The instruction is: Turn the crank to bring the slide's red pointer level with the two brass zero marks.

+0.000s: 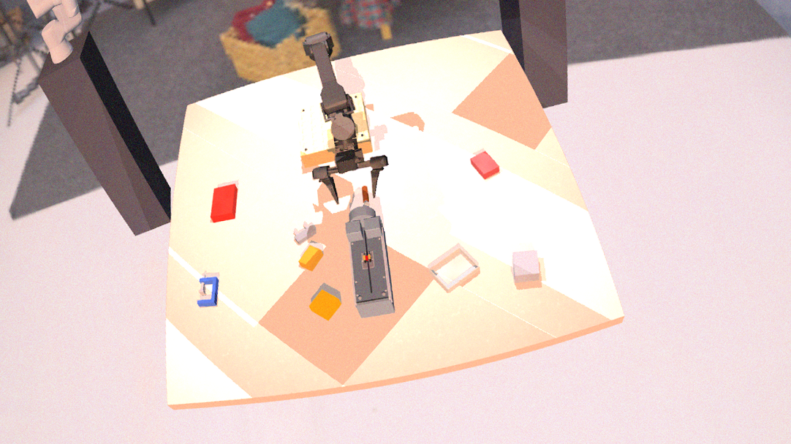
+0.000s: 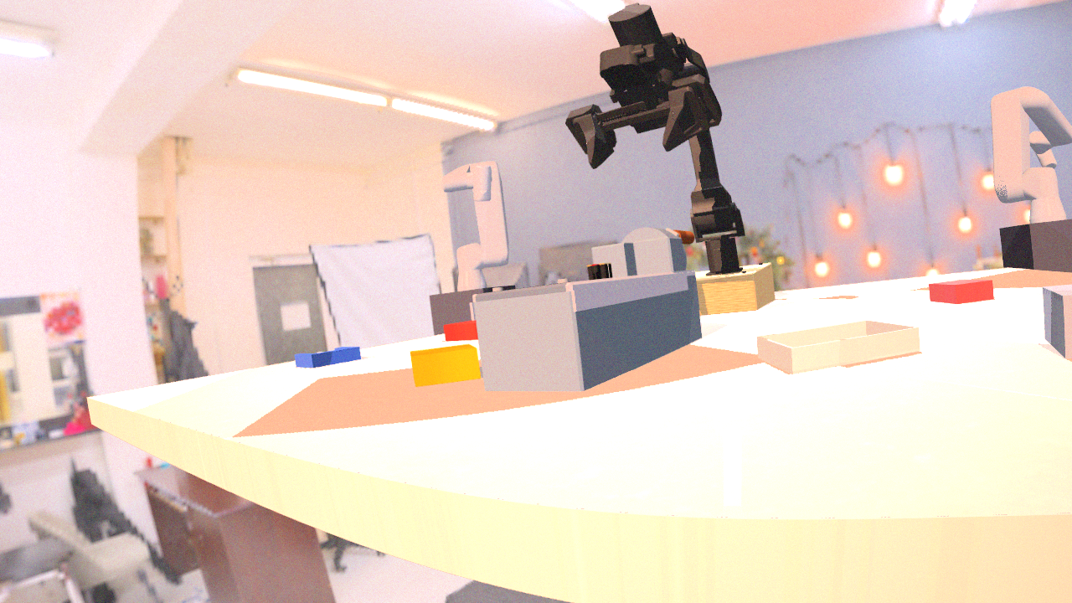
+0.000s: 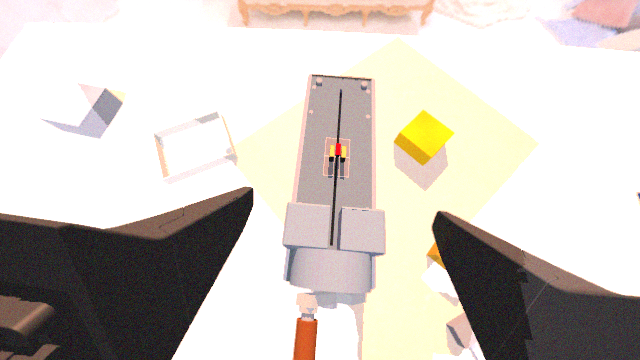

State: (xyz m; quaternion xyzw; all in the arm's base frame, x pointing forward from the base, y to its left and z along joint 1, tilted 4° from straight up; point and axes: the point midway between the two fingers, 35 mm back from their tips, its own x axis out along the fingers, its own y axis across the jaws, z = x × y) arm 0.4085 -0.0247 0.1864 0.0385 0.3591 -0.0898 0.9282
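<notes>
The orange crank handle is 9 cm behind my gripper tip, 3 cm to the left of it and 9 cm below it. Round my gripper tip: shallow white tray (16 cm ahead, 19 cm to the left, 20 cm below); red pointer (9 cm ahead, 2 cm to the right, 12 cm below); yellow cube (14 cm ahead, 16 cm to the right, 19 cm below).
</notes>
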